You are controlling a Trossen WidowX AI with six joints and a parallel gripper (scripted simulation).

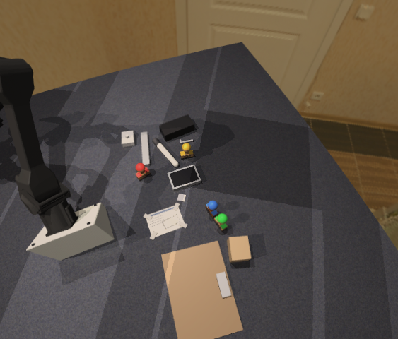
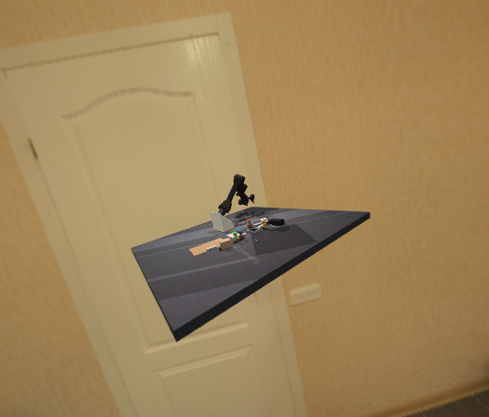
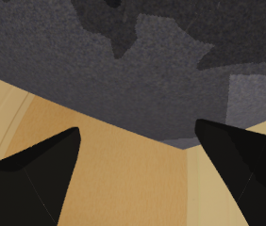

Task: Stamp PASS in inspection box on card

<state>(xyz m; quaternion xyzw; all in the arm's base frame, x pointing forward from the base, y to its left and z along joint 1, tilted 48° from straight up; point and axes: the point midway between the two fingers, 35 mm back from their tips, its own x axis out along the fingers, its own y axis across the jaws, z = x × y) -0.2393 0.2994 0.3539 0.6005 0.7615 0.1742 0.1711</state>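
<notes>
My gripper tip is 630 mm short of the green-knobbed stamp, 580 mm to the left of it and 60 mm above it. Round my gripper tip: white block: 450 mm ahead, 200 mm to the right, 60 mm below; then grey bar: 500 mm ahead, 260 mm to the right, 70 mm below; then red stamp: 470 mm ahead, 350 mm to the right, 60 mm below.
</notes>
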